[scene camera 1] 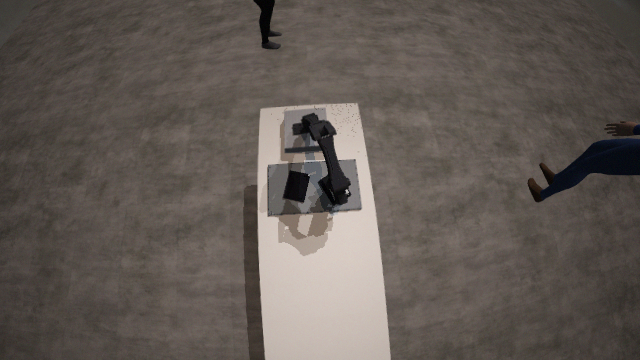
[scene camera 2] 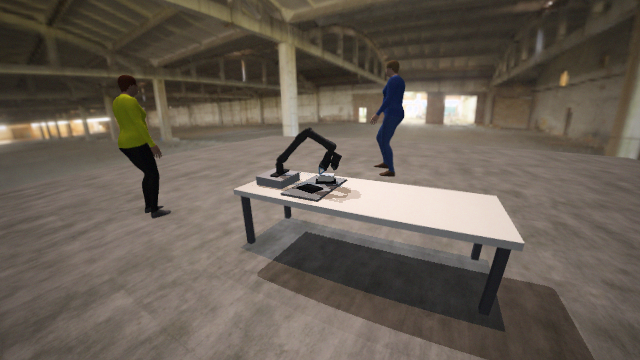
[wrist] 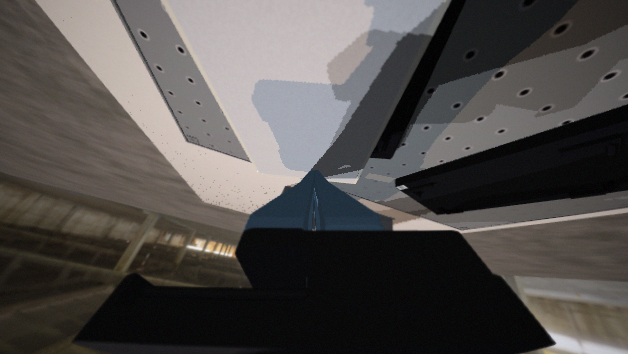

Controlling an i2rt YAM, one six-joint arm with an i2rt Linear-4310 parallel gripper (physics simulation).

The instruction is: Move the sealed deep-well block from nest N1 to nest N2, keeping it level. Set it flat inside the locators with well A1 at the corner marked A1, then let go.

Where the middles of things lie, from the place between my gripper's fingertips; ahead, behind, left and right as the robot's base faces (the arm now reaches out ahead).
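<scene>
With the deep-well block [wrist: 301,92], my gripper is 50 mm short of it, 20 mm to the right of it and 20 mm above it. The dark nest [wrist: 385,148] is 50 mm ahead of my hand, 10 mm to the left of my hand and 50 mm below it. And the grey perforated plate [scene camera 1: 316,199], that's 20 mm ahead of my hand, 100 mm to the right of it and 60 mm below it.
</scene>
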